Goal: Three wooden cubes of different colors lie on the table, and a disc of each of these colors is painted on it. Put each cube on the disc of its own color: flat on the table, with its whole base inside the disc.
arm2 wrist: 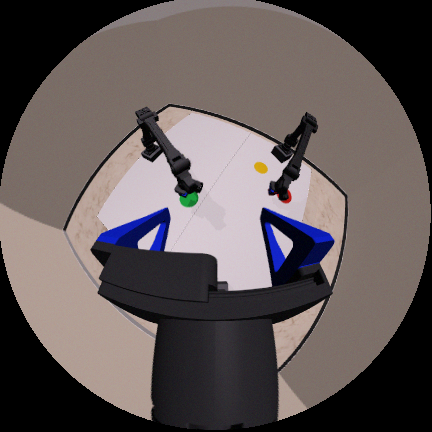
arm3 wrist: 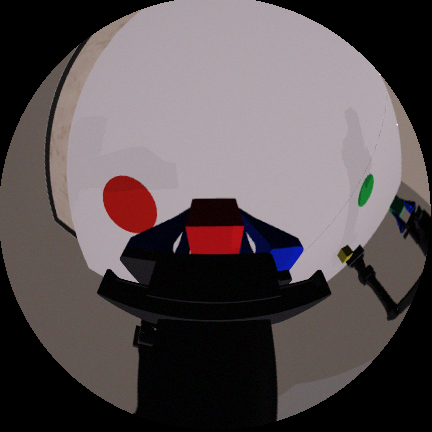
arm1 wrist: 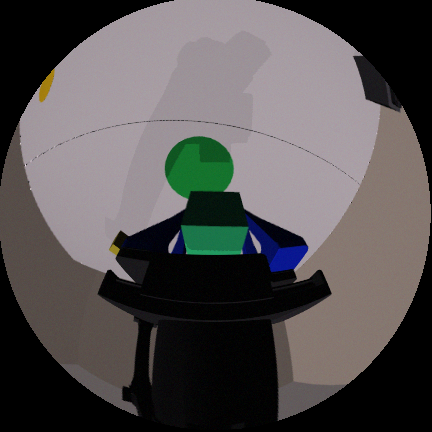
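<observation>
Arm1's gripper [arm1 wrist: 215,212] [arm2 wrist: 184,193] is shut on the green cube [arm1 wrist: 215,237] [arm3 wrist: 397,205], held above the table near the green disc [arm1 wrist: 192,172] [arm2 wrist: 189,200] [arm3 wrist: 366,190]. Arm3's gripper [arm3 wrist: 215,215] [arm2 wrist: 272,190] is shut on the red cube [arm3 wrist: 215,239], to the right of the red disc [arm3 wrist: 130,204] [arm2 wrist: 287,196] in its own wrist view. Arm2's gripper [arm2 wrist: 216,210] is open and empty. The yellow cube [arm1 wrist: 116,247] [arm3 wrist: 345,254] shows partly beside arm1's finger in the arm1 wrist view; in the arm2 wrist view it does not show. The yellow disc [arm1 wrist: 46,86] [arm2 wrist: 260,167] is bare.
In the arm2 wrist view, arm1's links [arm2 wrist: 167,147] stretch over the pale table top [arm2 wrist: 225,165] from the upper left and arm3's links [arm2 wrist: 299,155] from the upper right. A dark block [arm1 wrist: 372,80] stands at the upper right in the arm1 wrist view. Arm shadows cross the table.
</observation>
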